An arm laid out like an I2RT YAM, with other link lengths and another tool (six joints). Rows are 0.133 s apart.
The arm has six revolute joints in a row. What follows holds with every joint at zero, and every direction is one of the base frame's.
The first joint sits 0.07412 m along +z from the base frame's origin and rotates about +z.
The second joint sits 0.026 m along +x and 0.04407 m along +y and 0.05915 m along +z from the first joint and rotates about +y.
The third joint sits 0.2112 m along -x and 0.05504 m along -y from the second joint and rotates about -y.
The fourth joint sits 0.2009 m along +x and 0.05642 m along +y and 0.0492 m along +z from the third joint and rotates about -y.
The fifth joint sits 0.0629 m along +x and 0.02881 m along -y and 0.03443 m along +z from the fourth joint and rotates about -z.
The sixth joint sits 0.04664 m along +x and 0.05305 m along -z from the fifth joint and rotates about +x.
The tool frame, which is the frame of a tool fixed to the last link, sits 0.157 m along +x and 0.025 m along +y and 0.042 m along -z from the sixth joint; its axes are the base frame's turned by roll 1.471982, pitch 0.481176 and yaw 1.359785 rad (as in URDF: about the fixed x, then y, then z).
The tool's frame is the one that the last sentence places.
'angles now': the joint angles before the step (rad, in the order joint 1, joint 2, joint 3, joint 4, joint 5, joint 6). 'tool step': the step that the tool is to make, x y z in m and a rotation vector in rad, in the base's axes. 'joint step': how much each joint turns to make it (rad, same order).
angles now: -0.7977 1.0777 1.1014 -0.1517 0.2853 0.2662
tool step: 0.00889 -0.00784 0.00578 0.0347 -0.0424 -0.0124
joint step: 0.0004 0.0652 0.0686 -0.0152 0.0054 0.0582
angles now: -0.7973 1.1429 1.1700 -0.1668 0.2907 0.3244
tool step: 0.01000 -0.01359 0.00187 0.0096 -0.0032 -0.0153
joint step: 0.0007 0.0855 0.0690 0.0084 0.0146 0.0117
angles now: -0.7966 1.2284 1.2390 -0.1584 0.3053 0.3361
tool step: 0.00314 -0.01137 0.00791 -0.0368 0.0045 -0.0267
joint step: 0.0058 0.0422 0.0311 0.0424 0.0360 -0.0258
